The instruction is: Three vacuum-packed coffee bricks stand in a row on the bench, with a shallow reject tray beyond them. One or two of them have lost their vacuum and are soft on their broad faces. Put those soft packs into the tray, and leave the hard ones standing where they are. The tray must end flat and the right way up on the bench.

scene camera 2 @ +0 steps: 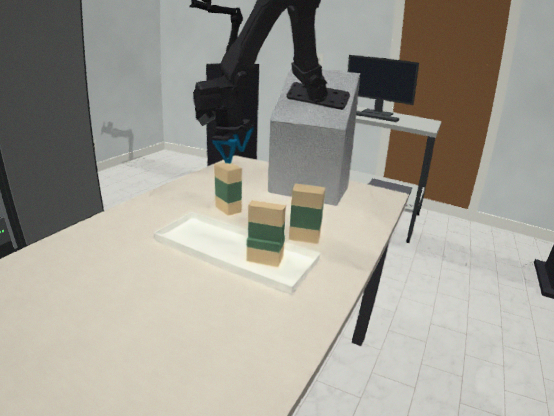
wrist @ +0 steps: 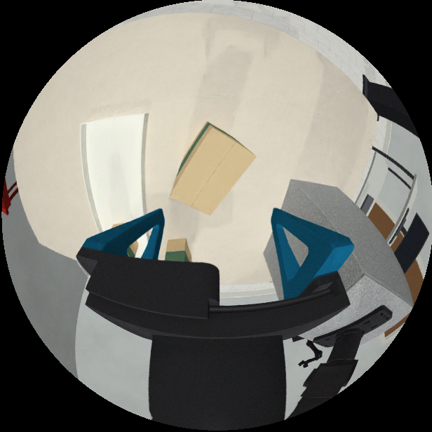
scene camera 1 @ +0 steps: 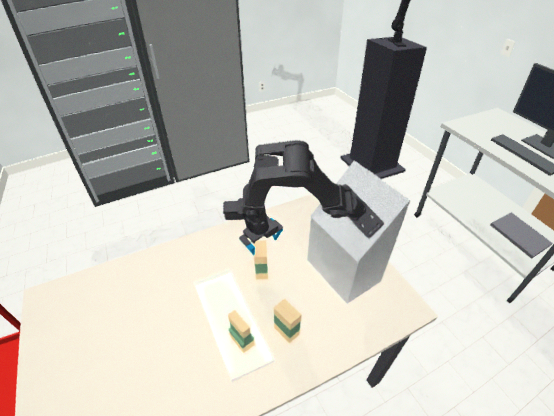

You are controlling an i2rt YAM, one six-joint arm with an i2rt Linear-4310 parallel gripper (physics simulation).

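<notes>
One tan pack with a green band stands upright on the bench near the tray's far end. My gripper is open and empty above this pack, fingers apart; the pack's top shows ahead of the fingertips in the wrist view. A second pack stands upright inside the white tray, its upper part offset from its lower part. A third pack stands on the bench beside the tray. The tray lies flat, right way up.
The grey pedestal carrying the arm stands at the bench edge, beside the packs. A server rack stands beyond the bench. A side desk with a monitor is behind the pedestal.
</notes>
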